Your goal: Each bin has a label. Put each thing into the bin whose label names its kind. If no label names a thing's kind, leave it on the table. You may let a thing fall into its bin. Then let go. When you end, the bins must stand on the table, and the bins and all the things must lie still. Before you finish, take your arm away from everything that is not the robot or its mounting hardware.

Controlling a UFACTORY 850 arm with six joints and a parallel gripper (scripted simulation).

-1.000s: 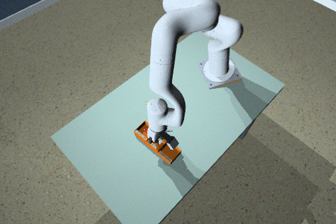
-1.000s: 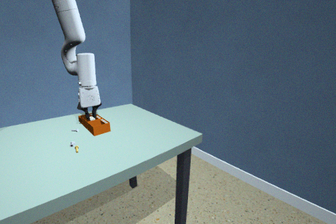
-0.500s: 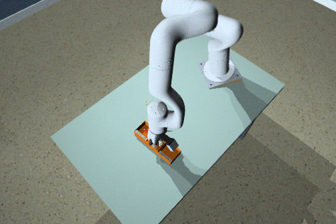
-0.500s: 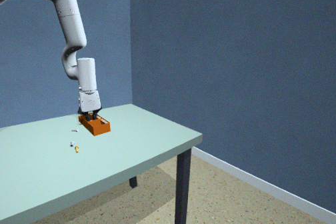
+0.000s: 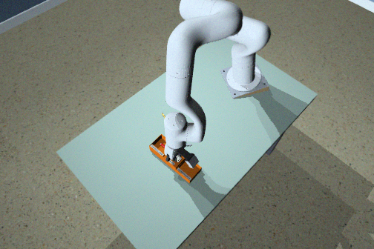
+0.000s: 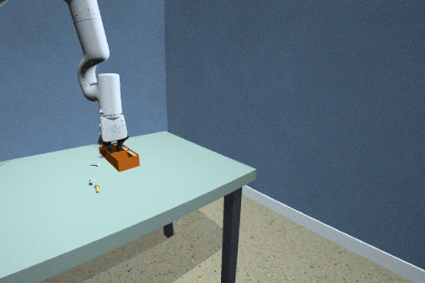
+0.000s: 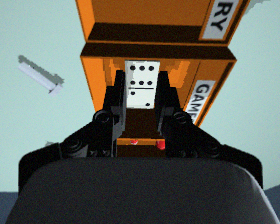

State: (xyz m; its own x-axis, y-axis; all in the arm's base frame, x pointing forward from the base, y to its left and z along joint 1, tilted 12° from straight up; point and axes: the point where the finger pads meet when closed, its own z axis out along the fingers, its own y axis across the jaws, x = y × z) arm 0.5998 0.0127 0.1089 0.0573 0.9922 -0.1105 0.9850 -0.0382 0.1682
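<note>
Now: the white domino 20 mm below my hand. Round my hand: grey bolt: 90 mm behind, 10 mm to the right, 30 mm below; orange bin row: 10 mm ahead, 20 mm below; grey piece: 150 mm behind, 140 mm to the right, 30 mm below.
</note>
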